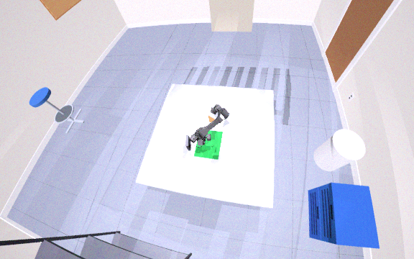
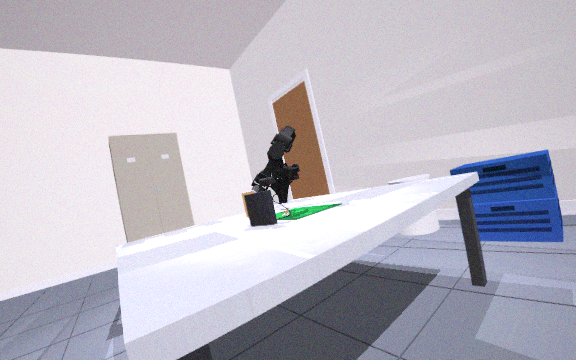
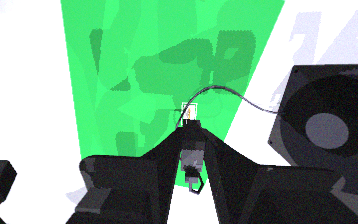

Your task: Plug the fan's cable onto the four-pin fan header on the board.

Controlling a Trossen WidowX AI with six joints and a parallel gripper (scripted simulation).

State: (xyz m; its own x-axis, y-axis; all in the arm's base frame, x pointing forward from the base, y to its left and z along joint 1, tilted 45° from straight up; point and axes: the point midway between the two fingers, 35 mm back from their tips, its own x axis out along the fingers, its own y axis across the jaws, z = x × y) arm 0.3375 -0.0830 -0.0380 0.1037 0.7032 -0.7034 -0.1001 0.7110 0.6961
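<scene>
Right now the white four-pin fan header is 1 cm behind my gripper tip and 7 cm below it. Round my gripper tip: black fan 2 cm ahead, 13 cm to the right, 1 cm below; green board 1 cm behind, 6 cm to the left, 8 cm below; black fan plug 1 cm behind, 1 cm above.
</scene>
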